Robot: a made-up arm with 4 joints.
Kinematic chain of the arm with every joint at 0, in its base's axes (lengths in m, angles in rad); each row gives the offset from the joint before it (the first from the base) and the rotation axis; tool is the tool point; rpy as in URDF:
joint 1: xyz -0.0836 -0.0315 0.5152 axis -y
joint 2: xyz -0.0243 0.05 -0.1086 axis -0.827 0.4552 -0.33
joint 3: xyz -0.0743 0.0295 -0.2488 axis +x
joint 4: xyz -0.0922 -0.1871 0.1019 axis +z
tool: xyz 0.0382 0.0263 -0.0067 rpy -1.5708 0 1.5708
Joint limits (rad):
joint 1: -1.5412..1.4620
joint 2: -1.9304..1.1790
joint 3: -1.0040..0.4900
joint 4: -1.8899..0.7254
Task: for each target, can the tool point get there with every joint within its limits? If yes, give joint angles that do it. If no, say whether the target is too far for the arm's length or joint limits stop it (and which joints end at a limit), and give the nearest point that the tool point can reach.
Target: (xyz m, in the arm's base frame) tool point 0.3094 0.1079 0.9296
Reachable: no: joint limits stop it (at a limit: joint 1) | nearest point 0.2853 0.2065 0.5493 | short by 0.394 m
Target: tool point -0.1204 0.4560 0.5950
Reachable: no: joint limits stop it (at a limit: joint 1, joint 2, joint 3) | nearest point -0.3363 0.2874 0.4742 | short by 0.299 m
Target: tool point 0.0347 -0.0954 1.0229
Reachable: no: joint limits stop it (at a limit: joint 1, joint 2, joint 4) | nearest point -0.0857 -0.1796 0.8265 | short by 0.245 m
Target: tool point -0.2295 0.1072 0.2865
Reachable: yes | joints -0.3627 -1.5624 -0.4380 0.3347
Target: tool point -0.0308 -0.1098 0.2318
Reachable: yes | joints 0.6104 -0.2721 -0.2322 -1.0017
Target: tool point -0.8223 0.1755 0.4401
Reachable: no: too far | nearest point -0.5601 0.1047 0.4668 | short by 0.273 m
